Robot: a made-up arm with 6 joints.
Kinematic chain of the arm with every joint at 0, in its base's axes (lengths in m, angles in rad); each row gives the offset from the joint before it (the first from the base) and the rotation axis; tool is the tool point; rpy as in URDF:
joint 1: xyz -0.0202 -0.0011 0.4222 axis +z
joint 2: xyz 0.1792 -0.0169 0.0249 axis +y
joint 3: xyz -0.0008 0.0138 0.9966 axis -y
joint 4: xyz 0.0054 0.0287 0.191 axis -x
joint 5: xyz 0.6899 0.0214 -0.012 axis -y
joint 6: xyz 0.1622 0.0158 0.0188 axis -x
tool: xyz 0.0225 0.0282 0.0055 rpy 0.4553 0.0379 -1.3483
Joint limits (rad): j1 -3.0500..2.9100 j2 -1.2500..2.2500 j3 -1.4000..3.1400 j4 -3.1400..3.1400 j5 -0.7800..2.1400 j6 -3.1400..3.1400
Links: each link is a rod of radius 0.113 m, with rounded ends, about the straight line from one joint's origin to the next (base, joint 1, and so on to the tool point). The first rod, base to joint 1, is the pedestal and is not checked.
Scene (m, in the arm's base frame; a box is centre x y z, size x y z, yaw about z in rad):
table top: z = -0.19
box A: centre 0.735 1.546 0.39 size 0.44 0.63 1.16 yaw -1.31
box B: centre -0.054 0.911 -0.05 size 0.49 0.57 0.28 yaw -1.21
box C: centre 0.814 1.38 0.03 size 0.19 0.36 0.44 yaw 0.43
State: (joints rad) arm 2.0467 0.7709 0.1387 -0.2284 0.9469 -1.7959
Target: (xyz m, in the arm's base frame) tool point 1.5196 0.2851 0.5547
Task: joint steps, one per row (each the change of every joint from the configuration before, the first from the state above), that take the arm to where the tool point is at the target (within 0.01 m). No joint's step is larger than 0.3 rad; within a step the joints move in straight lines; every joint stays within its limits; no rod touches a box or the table.
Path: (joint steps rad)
1: -0.2732 -0.1917 0.1998 0.2338 -0.0819 -0.1744
2: -0.2732 -0.1916 0.1998 0.2338 -0.0820 -0.1745
3: -0.2733 -0.1917 0.1998 0.2337 -0.0819 -0.1744
4: -0.2570 0.1645 -0.2567 -0.2300 0.0679 0.1226
5: -0.2570 0.1645 -0.2567 -0.2301 0.0678 0.1225
6: -0.2570 0.1645 -0.2567 -0.2301 0.0678 0.1225
7: -0.2570 0.1645 -0.2567 -0.2300 0.0679 0.1225

